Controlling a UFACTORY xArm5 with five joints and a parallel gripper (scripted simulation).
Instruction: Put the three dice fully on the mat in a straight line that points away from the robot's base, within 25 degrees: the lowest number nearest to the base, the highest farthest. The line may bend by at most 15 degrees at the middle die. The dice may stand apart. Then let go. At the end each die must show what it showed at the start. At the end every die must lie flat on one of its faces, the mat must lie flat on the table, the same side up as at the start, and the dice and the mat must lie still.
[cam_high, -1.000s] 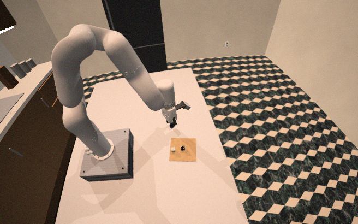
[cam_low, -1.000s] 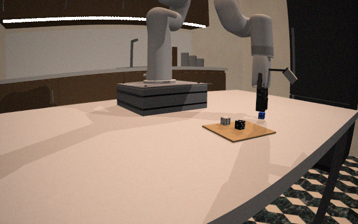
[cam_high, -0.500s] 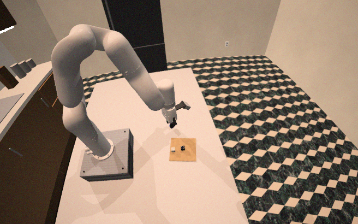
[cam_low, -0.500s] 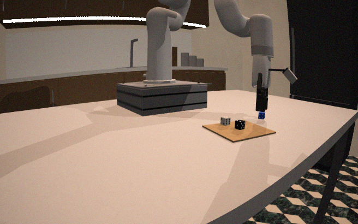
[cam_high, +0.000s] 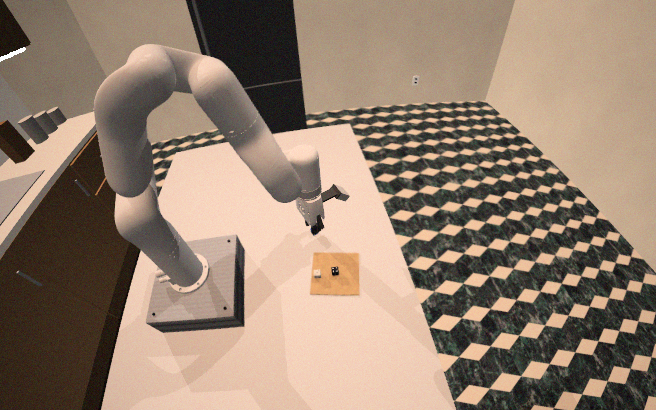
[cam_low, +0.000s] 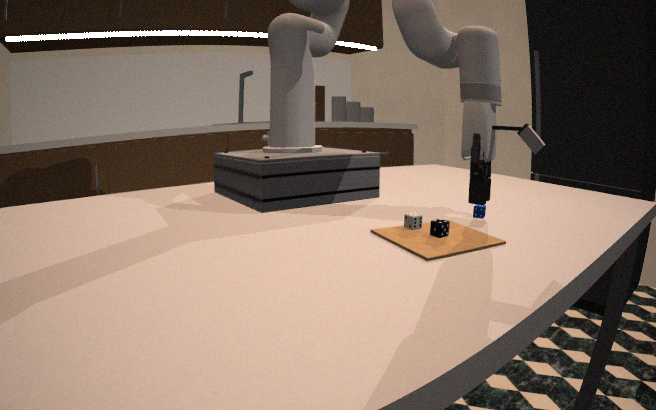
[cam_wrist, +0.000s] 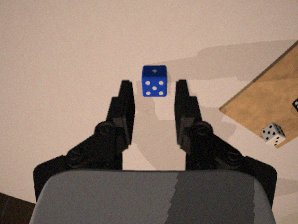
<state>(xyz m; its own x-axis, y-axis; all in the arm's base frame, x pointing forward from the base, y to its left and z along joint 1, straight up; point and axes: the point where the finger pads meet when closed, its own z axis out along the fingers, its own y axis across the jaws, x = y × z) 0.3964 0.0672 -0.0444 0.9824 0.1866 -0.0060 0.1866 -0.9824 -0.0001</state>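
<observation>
Now: the blue die 40 mm below my hand. From my hand the other things lie so: black die 170 mm to the right, 30 mm below, 10 mm ahead; tan mat 170 mm to the right, 40 mm below, 10 mm ahead; white die 150 mm to the right, 40 mm behind, 30 mm below.
</observation>
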